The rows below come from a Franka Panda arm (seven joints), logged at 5 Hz.
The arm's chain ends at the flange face. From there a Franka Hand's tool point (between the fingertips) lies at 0.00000 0.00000 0.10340 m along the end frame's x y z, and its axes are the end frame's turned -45 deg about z.
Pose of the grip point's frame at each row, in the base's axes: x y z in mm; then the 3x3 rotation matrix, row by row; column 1 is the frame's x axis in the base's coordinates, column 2 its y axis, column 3 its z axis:
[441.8 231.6 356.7], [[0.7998 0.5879 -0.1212], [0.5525 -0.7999 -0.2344], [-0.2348 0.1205 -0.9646]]
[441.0 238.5 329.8], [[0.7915 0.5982 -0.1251], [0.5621 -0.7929 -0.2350], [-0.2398 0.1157 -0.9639]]
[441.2 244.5 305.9], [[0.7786 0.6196 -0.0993], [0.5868 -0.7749 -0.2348], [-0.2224 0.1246 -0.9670]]
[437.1 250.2 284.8], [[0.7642 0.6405 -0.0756], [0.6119 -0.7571 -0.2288], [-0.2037 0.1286 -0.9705]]
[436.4 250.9 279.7], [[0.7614 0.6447 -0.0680], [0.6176 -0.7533 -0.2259], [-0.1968 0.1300 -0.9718]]
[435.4 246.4 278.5], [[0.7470 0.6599 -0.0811], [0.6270 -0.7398 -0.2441], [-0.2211 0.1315 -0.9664]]
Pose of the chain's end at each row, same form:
[454.3 255.8 456.4], [[0.9813 -0.1498 -0.1212], [-0.1749 -0.9563 -0.2344], [-0.0808 0.2512 -0.9646]]
[453.9 262.8 429.5], [[0.9827 -0.1367 -0.1251], [-0.1632 -0.9581 -0.2350], [-0.0878 0.2514 -0.9639]]
[451.5 268.8 405.9], [[0.9887 -0.1124 -0.0993], [-0.1330 -0.9629 -0.2348], [-0.0692 0.2454 -0.9670]]
[444.9 273.9 385.1], [[0.9933 -0.0875 -0.0756], [-0.1027 -0.9680 -0.2288], [-0.0531 0.2350 -0.9705]]
[443.4 274.3 380.2], [[0.9943 -0.0825 -0.0680], [-0.0960 -0.9694 -0.2259], [-0.0472 0.2311 -0.9718]]
[443.8 271.6 378.4], [[0.9948 -0.0616 -0.0811], [-0.0798 -0.9665 -0.2441], [-0.0634 0.2493 -0.9664]]

